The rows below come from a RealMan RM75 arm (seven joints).
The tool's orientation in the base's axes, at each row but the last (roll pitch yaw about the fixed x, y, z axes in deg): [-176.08, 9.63, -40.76]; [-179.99, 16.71, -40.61]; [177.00, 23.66, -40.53]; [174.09, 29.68, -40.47]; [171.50, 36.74, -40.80]
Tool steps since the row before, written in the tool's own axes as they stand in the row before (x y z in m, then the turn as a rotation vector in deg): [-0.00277, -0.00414, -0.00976, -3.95, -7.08, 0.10]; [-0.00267, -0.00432, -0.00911, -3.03, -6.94, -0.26]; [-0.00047, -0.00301, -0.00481, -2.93, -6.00, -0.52]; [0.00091, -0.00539, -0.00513, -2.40, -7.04, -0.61]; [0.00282, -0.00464, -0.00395, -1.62, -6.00, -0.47]
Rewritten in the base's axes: [0.00146, 0.00331, 0.01034, 1.72, 7.86, 1.04]; [0.00286, 0.00324, 0.00949, 2.37, 7.11, 1.12]; [0.00321, 0.00154, 0.00444, 1.93, 6.27, 1.36]; [0.00614, 0.00251, 0.00350, 2.96, 6.77, 1.09]; [0.00655, 0.00118, 0.00089, 2.75, 5.56, 0.63]
